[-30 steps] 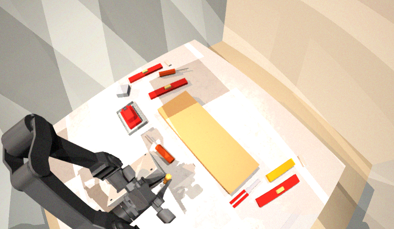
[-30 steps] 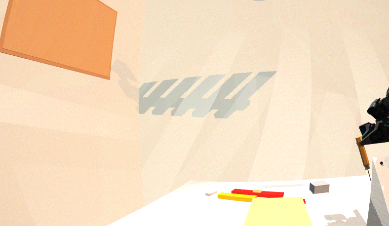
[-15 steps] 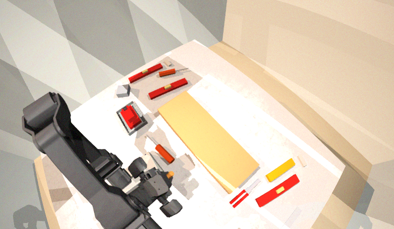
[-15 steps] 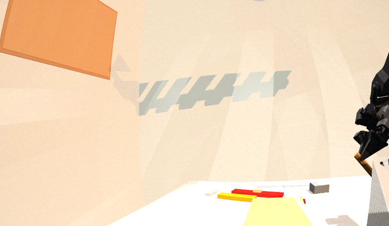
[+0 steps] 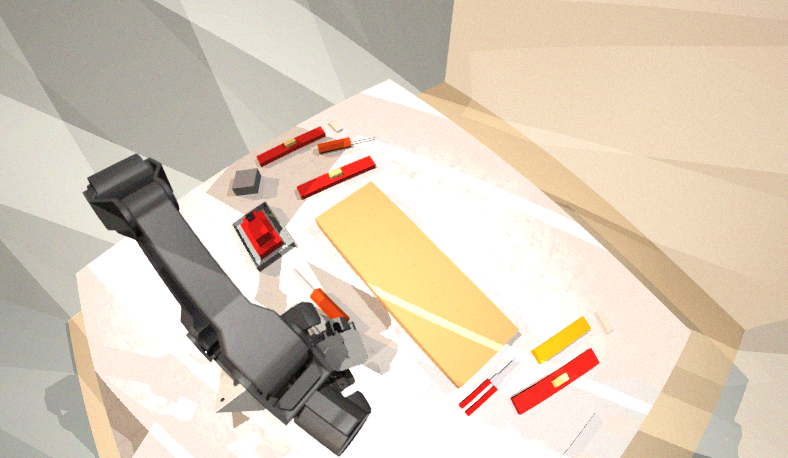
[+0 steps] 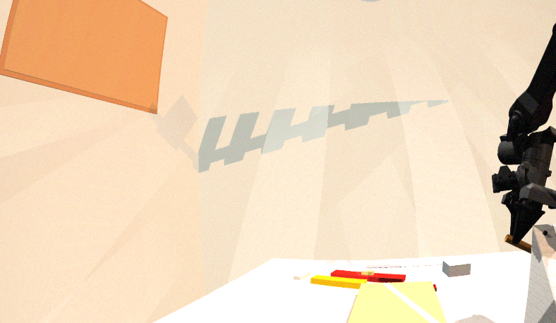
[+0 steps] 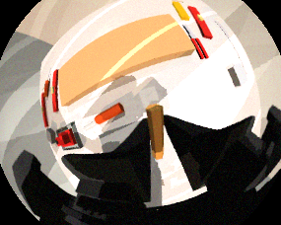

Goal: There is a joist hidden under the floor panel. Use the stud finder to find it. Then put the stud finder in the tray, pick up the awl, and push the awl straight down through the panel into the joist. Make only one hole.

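The awl lies 50 mm behind my gripper tip, 10 mm to the left of it and 20 mm below it. Also, from my gripper tip: yellow block 370 mm ahead, 300 mm to the right, 160 mm below; then red stud finder 30 mm ahead, 430 mm to the left, 120 mm below.
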